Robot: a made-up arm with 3 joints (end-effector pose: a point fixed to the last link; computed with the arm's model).
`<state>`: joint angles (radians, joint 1 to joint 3).
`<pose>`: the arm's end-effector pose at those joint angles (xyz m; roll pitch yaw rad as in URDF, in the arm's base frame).
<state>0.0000 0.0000 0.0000</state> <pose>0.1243 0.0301 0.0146 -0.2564 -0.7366 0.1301</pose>
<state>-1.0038 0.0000 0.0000</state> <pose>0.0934 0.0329 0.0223 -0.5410 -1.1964 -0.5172</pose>
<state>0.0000 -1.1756 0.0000</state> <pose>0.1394 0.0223 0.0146 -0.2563 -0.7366 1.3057</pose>
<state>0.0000 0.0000 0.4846</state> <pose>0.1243 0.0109 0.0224 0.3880 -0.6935 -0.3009</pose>
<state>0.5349 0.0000 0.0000</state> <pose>0.1362 0.0400 0.0062 -0.0132 -0.5567 0.4492</pose>
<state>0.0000 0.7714 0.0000</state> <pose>0.1230 0.0416 0.0146 -0.2564 -0.7366 -0.6413</pose>
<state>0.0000 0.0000 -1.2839</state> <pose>0.1243 0.0455 -0.0348 -1.5281 -0.0981 0.7406</pose>
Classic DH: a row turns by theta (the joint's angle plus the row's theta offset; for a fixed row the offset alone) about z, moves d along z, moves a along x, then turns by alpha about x. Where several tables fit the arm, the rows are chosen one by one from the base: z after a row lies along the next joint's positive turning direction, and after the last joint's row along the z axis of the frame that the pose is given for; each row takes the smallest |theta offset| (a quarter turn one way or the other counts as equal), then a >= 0, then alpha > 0; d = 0 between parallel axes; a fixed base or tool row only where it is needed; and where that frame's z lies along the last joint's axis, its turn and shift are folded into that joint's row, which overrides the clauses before.
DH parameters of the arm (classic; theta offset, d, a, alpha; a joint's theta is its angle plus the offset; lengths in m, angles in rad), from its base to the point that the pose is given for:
base (fixed): -0.5367 -0.1768 0.0633 -0.5212
joint 1: 0 0.2062 0.0359 -2.6204
joint 2: 1.0341 0.0224 0.0327 1.5708
joint 3: -0.2291 0.0232 -0.0167 2.3148
tool (fixed): 1.5118 0.0541 0 0

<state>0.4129 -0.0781 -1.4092</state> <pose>0.1192 0.0523 -0.0433 -1.4161 -0.0067 1.1812</pose>
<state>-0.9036 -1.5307 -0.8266</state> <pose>0.1016 0.0155 -0.0034 -1.4844 -0.0813 1.4611</pose>
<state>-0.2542 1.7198 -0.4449</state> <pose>0.1426 0.0419 0.0050 -0.6808 -0.6834 -1.5390</pose>
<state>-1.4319 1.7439 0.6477</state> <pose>0.1027 0.0679 0.0184 1.0781 -0.1459 2.6276</pose>
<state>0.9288 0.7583 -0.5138</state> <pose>0.1238 0.0721 -0.0100 -0.5820 -0.2057 0.4624</pose>
